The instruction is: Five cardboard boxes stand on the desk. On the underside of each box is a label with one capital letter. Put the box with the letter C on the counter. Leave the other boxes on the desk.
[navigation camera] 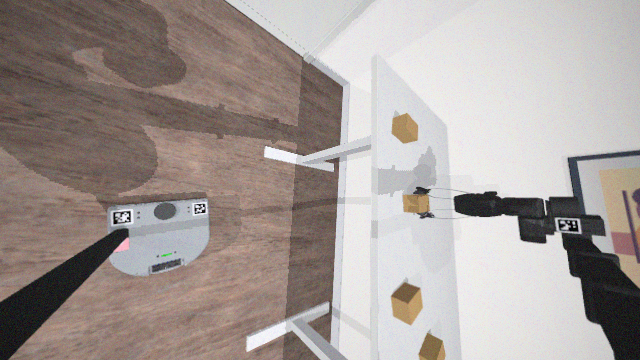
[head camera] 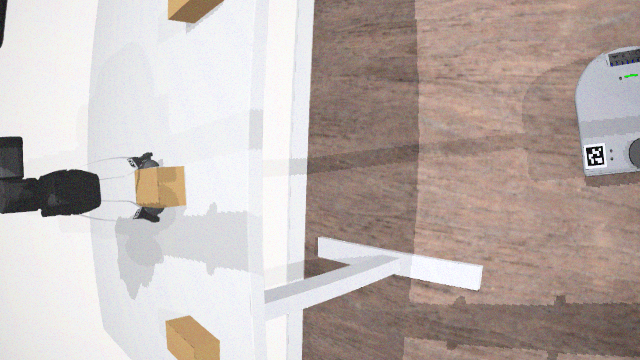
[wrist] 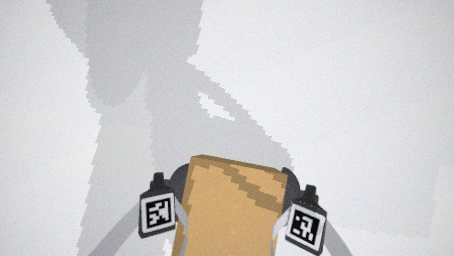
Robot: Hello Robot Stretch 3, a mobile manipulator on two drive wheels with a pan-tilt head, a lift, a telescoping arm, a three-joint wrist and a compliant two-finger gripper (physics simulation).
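Frame: origin at the robot's base, x ahead, y left, z up, level; metres.
Seen in the pictures: robot's base, origin of the base link: (navigation camera: 165, 210).
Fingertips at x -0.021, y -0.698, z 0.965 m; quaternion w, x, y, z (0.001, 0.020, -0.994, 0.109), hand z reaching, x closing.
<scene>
Pixels of each thing's top centre, then the offset from my fingertips to it. "pt": a spot on its surface instead. Level surfaces: height alone.
- cardboard box, middle of its top: (head camera: 145, 187) (navigation camera: 424, 203) dy +0.028, dx +0.001, dz +0.040 m
- white desk, its level: dz -0.014 m
- further box, surface spot: (navigation camera: 432, 347) pt dy +0.016, dx -0.495, dz +0.015 m
My gripper (head camera: 151, 186) (navigation camera: 424, 203) (wrist: 233, 184) points down and is shut on a cardboard box (head camera: 171, 187) (navigation camera: 412, 203) (wrist: 230, 225), one finger on each side. The box is upright over the middle of the white desk (head camera: 215, 125) (navigation camera: 392, 240) (wrist: 375, 100); the shadow lies off to the side, so it seems a little above the top. Its underside and label are hidden. Another box (head camera: 192, 340) (navigation camera: 405, 128) stands near one end of the desk. On the other side stand a box (head camera: 192, 10) (navigation camera: 406, 304) and a further box (navigation camera: 432, 347). No letters show. The counter does not show.
The robot's base (head camera: 612, 115) (navigation camera: 165, 235) stands on the wooden floor, apart from the desk. White desk feet (head camera: 440, 272) (navigation camera: 280, 154) reach out over the floor. A framed picture (navigation camera: 610, 162) hangs on the wall behind the arm.
</scene>
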